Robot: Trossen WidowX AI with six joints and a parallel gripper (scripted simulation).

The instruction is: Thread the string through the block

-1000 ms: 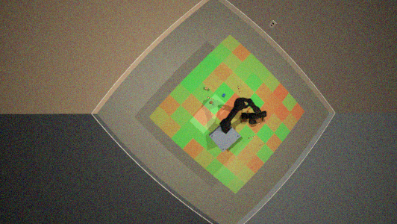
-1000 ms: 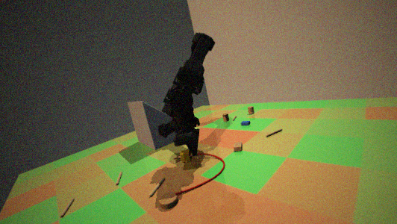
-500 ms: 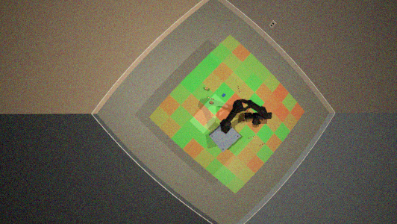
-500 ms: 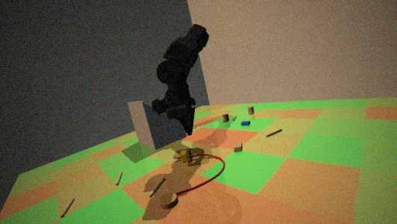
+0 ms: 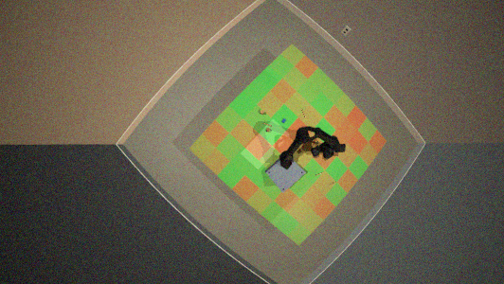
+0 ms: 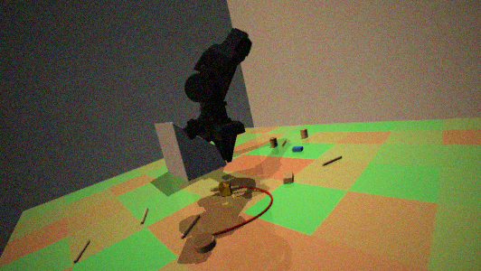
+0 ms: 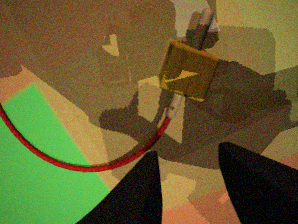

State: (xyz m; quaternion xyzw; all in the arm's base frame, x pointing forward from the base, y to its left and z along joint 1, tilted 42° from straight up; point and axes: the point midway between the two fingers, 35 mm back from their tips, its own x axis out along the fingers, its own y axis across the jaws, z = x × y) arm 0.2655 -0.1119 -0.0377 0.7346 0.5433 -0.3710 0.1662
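The yellow wooden block is 20 mm behind my gripper tip, 20 mm to the right of it and 70 mm below it. The rest, counted from my gripper tip: thin wooden stick 10 mm behind, 10 mm to the right, 70 mm below; then round wooden button 110 mm ahead, 180 mm to the right, 80 mm below; then blue piece 10 mm behind, 340 mm to the left, 80 mm below.
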